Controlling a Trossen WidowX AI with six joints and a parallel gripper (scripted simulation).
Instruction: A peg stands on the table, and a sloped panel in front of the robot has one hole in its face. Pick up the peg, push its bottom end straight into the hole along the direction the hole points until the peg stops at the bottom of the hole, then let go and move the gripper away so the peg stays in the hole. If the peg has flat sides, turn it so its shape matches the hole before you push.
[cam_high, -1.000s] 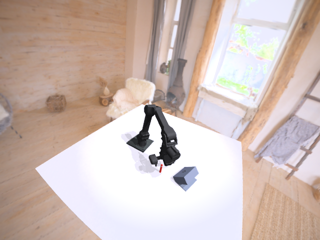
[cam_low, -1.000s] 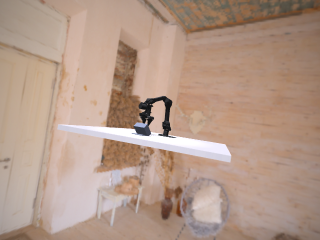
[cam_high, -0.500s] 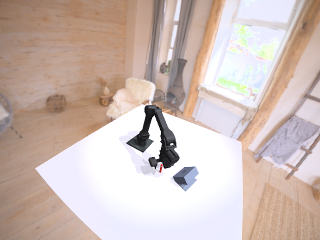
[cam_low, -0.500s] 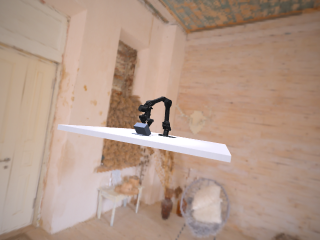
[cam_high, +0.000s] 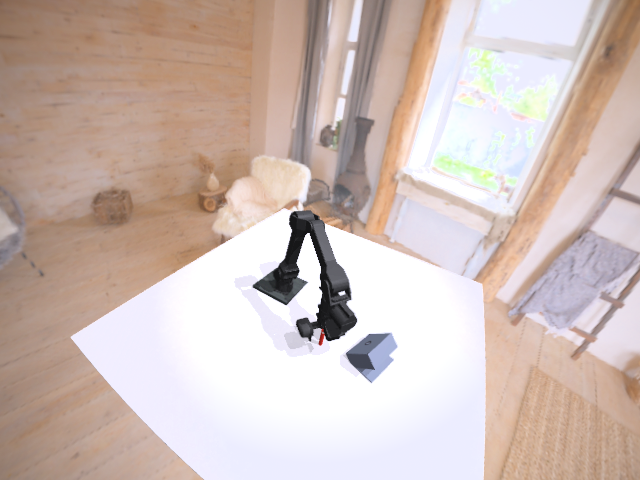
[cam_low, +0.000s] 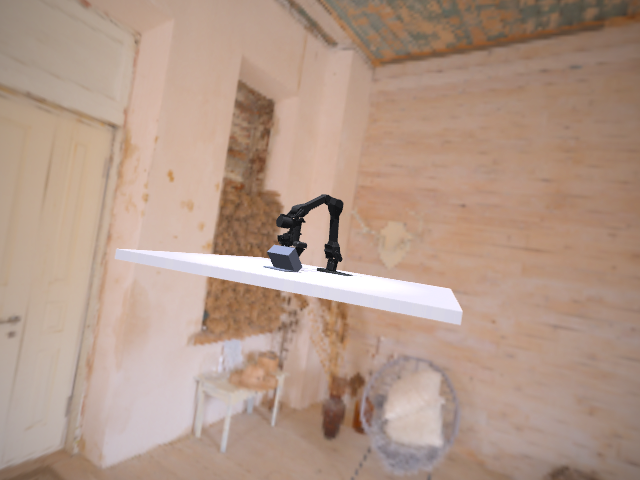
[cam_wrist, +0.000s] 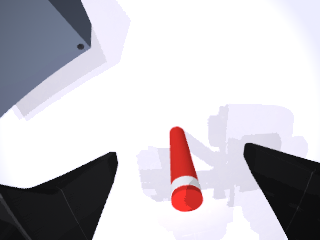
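Now: the grey sloped panel 170 mm ahead of my gripper tip, 10 mm to the left of it and 10 mm above it. From my gripper tip the other things lie so: red peg 20 mm above.
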